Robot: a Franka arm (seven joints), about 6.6 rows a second.
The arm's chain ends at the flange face. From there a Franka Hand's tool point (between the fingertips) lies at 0.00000 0.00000 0.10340 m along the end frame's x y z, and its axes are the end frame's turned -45 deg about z.
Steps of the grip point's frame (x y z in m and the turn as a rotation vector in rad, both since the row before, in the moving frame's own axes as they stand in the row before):
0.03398, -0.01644, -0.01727, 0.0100, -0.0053, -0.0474
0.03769, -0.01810, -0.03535, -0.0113, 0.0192, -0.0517
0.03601, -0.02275, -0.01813, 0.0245, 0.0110, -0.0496
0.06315, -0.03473, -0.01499, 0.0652, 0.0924, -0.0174
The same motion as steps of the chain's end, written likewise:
0.01353, -0.03534, -0.01726, 0.0033, -0.0108, -0.0474
0.01164, -0.03881, -0.03532, 0.0056, 0.0216, -0.0517
0.01043, -0.03898, -0.01809, 0.0251, -0.0095, -0.0496
0.01821, -0.05770, -0.01433, 0.1114, 0.0192, -0.0174

